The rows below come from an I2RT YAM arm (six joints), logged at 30 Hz.
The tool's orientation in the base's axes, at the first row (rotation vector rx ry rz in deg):
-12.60, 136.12, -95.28
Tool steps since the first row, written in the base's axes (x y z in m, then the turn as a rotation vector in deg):
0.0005, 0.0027, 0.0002, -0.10, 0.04, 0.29
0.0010, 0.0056, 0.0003, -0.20, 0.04, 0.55
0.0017, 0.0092, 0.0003, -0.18, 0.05, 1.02
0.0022, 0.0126, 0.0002, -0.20, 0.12, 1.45
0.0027, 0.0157, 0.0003, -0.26, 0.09, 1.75
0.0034, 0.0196, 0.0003, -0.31, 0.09, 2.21
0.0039, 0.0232, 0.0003, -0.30, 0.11, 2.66
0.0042, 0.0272, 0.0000, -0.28, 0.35, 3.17
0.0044, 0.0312, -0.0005, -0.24, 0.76, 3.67
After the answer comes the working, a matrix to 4 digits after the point.
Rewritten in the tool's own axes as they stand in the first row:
-0.0012, 0.0007, -0.0024, 0.06, -0.26, -0.16
-0.0024, 0.0017, -0.0049, 0.13, -0.50, -0.27
-0.0040, 0.0029, -0.0079, 0.05, -0.94, -0.43
-0.0053, 0.0042, -0.0109, 0.01, -1.32, -0.64
-0.0066, 0.0051, -0.0136, 0.05, -1.62, -0.73
-0.0083, 0.0065, -0.0169, 0.05, -2.05, -0.89
-0.0097, 0.0077, -0.0200, -0.02, -2.46, -1.05
-0.0109, 0.0094, -0.0234, -0.15, -2.86, -1.43
-0.0121, 0.0112, -0.0268, -0.34, -3.19, -1.96

The tool's axes in the first row as the columns of a matrix, in the base's axes (rounded; the answer above uses it unrounded):
-0.9616, 0.0104, 0.2742
-0.2541, 0.3437, -0.9041
-0.1036, -0.9390, -0.3278

